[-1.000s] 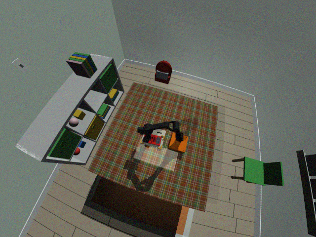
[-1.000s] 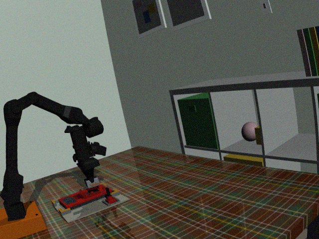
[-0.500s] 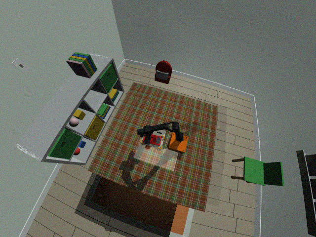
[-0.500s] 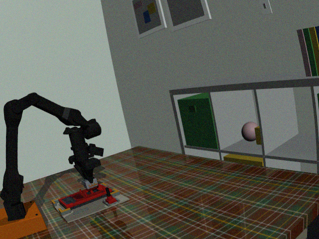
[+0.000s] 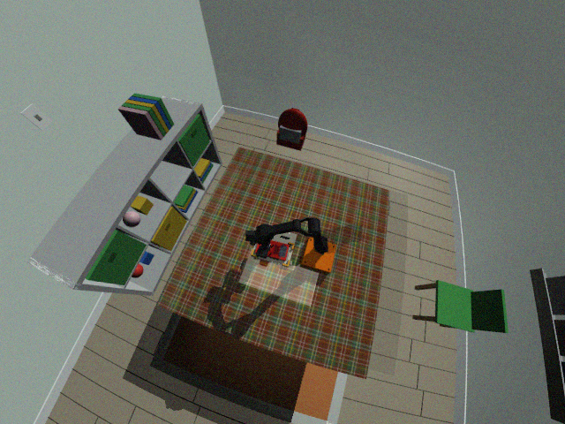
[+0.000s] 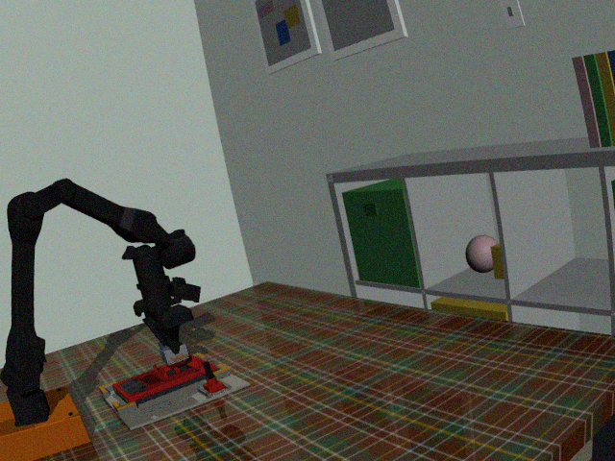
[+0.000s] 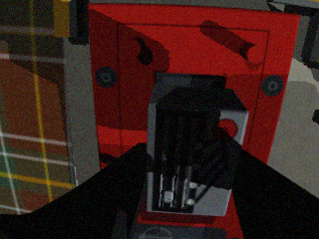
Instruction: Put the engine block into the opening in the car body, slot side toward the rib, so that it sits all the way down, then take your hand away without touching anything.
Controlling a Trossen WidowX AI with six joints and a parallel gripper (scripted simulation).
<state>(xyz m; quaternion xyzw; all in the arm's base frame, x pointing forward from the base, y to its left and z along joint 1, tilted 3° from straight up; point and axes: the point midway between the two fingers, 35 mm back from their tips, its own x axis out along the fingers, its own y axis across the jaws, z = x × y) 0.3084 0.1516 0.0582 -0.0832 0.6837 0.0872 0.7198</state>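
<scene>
Now: the grey engine block 10 mm to the left of my gripper tip and 10 mm below it. The rest, counted from my gripper tip: grey base plate (30 mm behind, 30 mm to the right, 50 mm below).
</scene>
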